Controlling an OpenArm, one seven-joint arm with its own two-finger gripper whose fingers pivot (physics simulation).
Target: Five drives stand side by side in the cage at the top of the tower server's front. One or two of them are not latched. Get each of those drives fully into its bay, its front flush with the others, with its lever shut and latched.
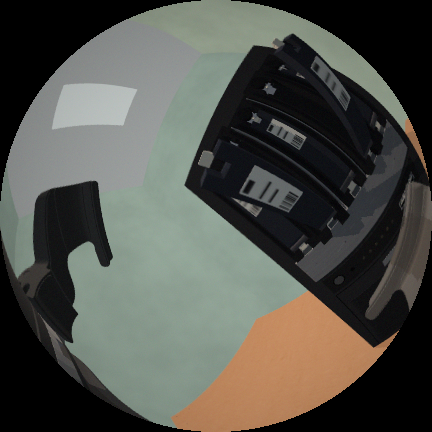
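Observation:
The tower server's drive cage (220,120) shows at the upper right, with drives side by side. Counting from the lower edge, the second drive's front (312,202) stands out, its labelled lever (232,172) overlapping the first drive (280,227). The third drive (320,155) sits deeper, its lever lying along its front. Another labelled lever (327,82) is swung far out at the upper right; it appears to belong to the fourth drive and partly hides the fifth. My gripper (209,245) is open and empty, its fingers wide apart at the left and right, in front of and below the cage.
The server's lower front, with a round button (339,280), continues toward the lower right, partly behind my right finger. An orange surface (300,360) lies at the bottom. A grey panel with a pale rectangle (95,106) shows at the upper left.

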